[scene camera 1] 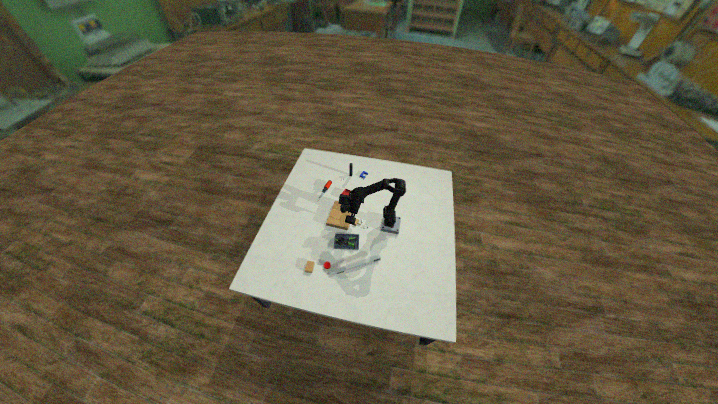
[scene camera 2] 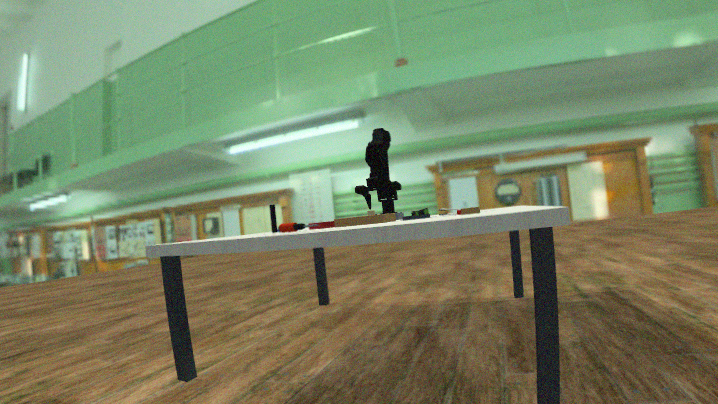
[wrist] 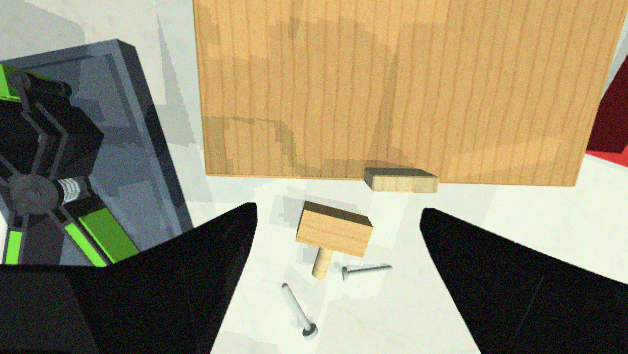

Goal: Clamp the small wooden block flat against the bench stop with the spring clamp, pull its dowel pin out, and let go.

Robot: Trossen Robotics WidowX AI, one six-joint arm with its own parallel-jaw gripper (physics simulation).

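Places are measured from the arm's base along level axes (x back, y left, z down), in millimetres.
Pixels of known places: gripper, fingertip midpoint: [scene camera 1: 351,217] [scene camera 2: 378,208] [wrist: 338,214]; arm's base at its link origin: [scene camera 1: 389,222] [scene camera 2: 388,213].
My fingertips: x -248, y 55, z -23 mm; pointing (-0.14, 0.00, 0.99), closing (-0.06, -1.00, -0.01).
Ahead of a thing's pixels: the offset from my fingertips to its top centre. "spot": to the spot under its first point.
The small wooden block {dx +28, dy -4, dz +38 mm} [wrist: 335,229] lies tilted on the table, apart from the bench stop, and its dowel pin {dx +44, dy -1, dz +42 mm} [wrist: 321,263] sticks out of the side away from the board. The pale wooden stop {dx -15, dy -29, dz +4 mm} [wrist: 404,182] sits at the edge of the wooden board {dx -86, dy -26, dz +24 mm} [wrist: 310,90] [scene camera 1: 336,216] [scene camera 2: 364,219]. The green and black spring clamp {dx +21, dy +154, dz +17 mm} [wrist: 35,192] [scene camera 2: 420,213] lies in the grey tray {dx +17, dy +153, dz +43 mm} [wrist: 155,135] [scene camera 1: 346,248], partly out of the wrist view. My gripper [wrist: 338,214] [scene camera 1: 355,219] is open and empty above the block, its fingers to either side in the wrist view.
Two loose screws {dx +62, dy -34, dz +47 mm} [wrist: 367,270] {dx +98, dy +15, dz +44 mm} [wrist: 297,307] lie near the dowel. A red object {spot: dx -55, dy -159, dz +44 mm} [wrist: 612,120] is beside the board. A red screwdriver {dx -284, dy -203, dz +23 mm} [scene camera 1: 327,185], a black upright piece {dx -151, dy -426, dz -64 mm} [scene camera 1: 350,169], a blue piece {dx -55, dy -453, dz +44 mm} [scene camera 1: 363,174], a wooden piece {dx -136, dy +391, dz +35 mm} [scene camera 1: 309,266], and a red round item {dx -40, dy +347, dz +40 mm} [scene camera 1: 326,264] stand or lie around.
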